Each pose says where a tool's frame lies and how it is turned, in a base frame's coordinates. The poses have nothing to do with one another.
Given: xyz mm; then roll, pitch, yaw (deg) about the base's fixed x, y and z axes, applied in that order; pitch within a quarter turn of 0, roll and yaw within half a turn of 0.
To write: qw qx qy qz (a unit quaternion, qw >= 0); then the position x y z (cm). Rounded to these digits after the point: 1 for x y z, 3 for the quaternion.
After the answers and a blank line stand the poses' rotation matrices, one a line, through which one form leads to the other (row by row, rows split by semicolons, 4 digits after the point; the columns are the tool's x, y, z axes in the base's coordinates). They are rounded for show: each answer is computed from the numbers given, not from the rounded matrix.
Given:
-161 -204 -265 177.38 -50.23 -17.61
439 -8 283 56.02 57.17 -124.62
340 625 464 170.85 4.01 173.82
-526 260 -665 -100.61 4.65 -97.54
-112 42 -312 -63.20 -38.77 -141.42
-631 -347 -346 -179.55 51.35 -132.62
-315 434 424 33.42 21.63 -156.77
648 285 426 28.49 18.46 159.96
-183 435 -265 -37.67 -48.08 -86.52
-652 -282 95 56.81 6.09 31.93
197 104 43 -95.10 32.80 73.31
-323 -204 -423 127.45 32.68 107.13
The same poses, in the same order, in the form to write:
0.085 0.893 -0.148 0.416 -16.1 -20.4 -26.5
0.161 0.566 -0.169 -0.791 43.9 -0.8 28.3
0.039 0.051 0.995 0.078 34.0 62.5 46.4
0.444 -0.487 0.595 -0.459 -52.6 26.0 -66.5
0.101 -0.430 0.373 -0.816 -11.2 4.2 -31.2
0.398 -0.361 0.826 0.171 -63.1 -34.7 -34.6
0.137 0.233 -0.240 -0.932 -31.5 43.4 42.4
0.205 -0.111 0.266 0.935 64.8 28.5 42.6
0.539 -0.479 -0.079 -0.688 -18.3 43.5 -26.5
0.851 0.444 0.176 0.217 -65.2 -28.2 9.5
0.395 -0.682 -0.270 0.554 19.7 10.4 4.3
0.455 0.411 0.766 0.192 -32.3 -20.4 -42.3

0.6097 -0.3357 0.7180; -0.1935 -0.9415 -0.2759; 0.7686 0.0292 -0.6390
-0.3080 0.0641 -0.9492; -0.4462 -0.8909 0.0846; -0.8403 0.4496 0.3030
-0.9918 0.0952 0.0858; 0.1074 0.9827 0.1507; -0.0699 0.1586 -0.9849
-0.1308 -0.1721 0.9764; -0.9881 0.1032 -0.1142; -0.0811 -0.9797 -0.1835
-0.6095 -0.1558 0.7773; -0.4862 -0.7010 -0.5217; 0.6262 -0.6959 0.3515
-0.4229 -0.7317 0.5346; -0.4596 0.6816 0.5694; -0.7810 -0.0049 -0.6245
-0.8542 0.1426 -0.5000; -0.3666 -0.8471 0.3848; -0.3686 0.5120 0.7759
-0.8911 -0.4431 -0.0980; 0.3250 -0.7739 0.5435; -0.3166 0.4525 0.8337
0.0406 0.8177 0.5742; -0.6669 -0.4058 0.6250; 0.7441 -0.4083 0.5288
0.8439 -0.2142 0.4919; 0.5259 0.5115 -0.6795; -0.1061 0.8321 0.5443
0.2414 -0.0698 -0.9679; 0.8052 -0.5424 0.2399; -0.5417 -0.8372 -0.0747
-0.2479 0.4548 0.8554; 0.8044 0.5887 -0.0799; -0.5399 0.6682 -0.5118

